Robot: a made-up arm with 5 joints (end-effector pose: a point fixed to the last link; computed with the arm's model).
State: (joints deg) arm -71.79 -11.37 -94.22 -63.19 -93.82
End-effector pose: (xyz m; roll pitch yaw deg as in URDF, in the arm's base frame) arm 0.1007 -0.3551 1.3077 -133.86 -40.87 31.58
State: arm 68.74 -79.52 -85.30 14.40 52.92
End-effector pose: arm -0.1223 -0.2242 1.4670 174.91 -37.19 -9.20
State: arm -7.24 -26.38 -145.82 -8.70 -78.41
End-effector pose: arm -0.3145 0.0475 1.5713 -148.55 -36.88 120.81
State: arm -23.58 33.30 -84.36 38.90 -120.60
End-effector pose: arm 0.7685 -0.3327 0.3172 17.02 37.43 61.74
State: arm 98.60 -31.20 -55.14 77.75 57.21
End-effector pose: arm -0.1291 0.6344 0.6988 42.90 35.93 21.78
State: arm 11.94 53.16 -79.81 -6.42 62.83
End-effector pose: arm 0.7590 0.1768 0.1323 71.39 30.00 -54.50
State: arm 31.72 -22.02 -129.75 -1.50 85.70
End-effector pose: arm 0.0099 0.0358 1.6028 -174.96 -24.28 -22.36
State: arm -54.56 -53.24 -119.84 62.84 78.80
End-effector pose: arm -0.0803 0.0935 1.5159 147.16 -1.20 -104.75
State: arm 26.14 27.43 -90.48 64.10 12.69
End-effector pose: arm 0.7234 0.3772 0.4086 31.51 38.25 -12.98
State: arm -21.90 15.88 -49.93 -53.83 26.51
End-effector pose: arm 0.6458 -0.2607 0.5200 95.57 -27.47 -67.09
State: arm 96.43 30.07 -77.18 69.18 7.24
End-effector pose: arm -0.1106 0.7015 0.2149 11.67 54.40 48.18
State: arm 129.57 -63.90 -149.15 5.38 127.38
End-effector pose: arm 0.5093 -0.6625 1.2153 -122.83 -60.20 83.69
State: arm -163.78 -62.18 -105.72 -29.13 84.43
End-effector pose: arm 0.3740 0.1103 1.4375 -126.16 -41.46 112.81
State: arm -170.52 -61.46 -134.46 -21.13 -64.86
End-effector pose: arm 0.6948 0.1162 1.2881 -170.06 -6.49 -20.67
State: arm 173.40 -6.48 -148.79 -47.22 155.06
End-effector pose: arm 0.0671 -0.0198 1.5037 -148.40 -59.92 174.96
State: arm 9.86 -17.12 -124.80 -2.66 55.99
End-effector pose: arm 0.1690 0.0443 1.5750 168.51 -34.06 -61.76
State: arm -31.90 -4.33 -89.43 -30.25 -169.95
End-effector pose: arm 0.5310 -0.3297 1.2040 -117.90 11.11 -3.52
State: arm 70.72 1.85 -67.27 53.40 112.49
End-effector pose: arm 0.2229 0.7468 0.5124 43.81 45.90 -60.04
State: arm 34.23 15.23 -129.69 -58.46 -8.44
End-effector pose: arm 0.3252 0.2488 1.3535 -150.61 -44.15 -126.35
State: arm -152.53 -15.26 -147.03 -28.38 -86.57
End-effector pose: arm 0.1340 0.0770 1.5525 -158.59 -31.69 -26.96
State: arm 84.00 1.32 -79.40 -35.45 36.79
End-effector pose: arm 0.0447 0.7394 1.0217 126.66 -35.20 24.27
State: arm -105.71 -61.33 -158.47 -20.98 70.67
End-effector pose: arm 0.2298 0.8841 1.0336 -78.30 -22.10 132.65
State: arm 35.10 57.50 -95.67 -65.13 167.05
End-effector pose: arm 0.6437 0.4887 0.4787 -131.60 37.82 48.14
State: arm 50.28 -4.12 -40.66 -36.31 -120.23
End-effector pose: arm 0.4270 0.5645 0.6069 -53.13 8.80 103.53
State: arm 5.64 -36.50 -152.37 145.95 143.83
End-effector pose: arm -0.1260 0.0049 1.2656 67.17 77.75 -132.61
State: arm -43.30 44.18 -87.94 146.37 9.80
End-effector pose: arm 0.2972 -0.2942 0.2872 -106.63 29.76 168.98
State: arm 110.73 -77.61 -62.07 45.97 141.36
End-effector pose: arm -0.1145 0.2035 1.3200 -166.52 47.19 95.82
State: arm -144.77 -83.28 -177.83 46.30 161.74
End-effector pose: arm 0.8511 0.6079 0.6660 -161.53 -71.50 -125.28
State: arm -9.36 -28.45 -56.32 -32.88 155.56
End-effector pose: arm 0.5606 -0.0816 1.0887 -146.21 24.90 -8.06
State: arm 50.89 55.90 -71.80 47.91 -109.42
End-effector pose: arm 0.2868 0.4034 -0.0989 71.94 34.27 158.20
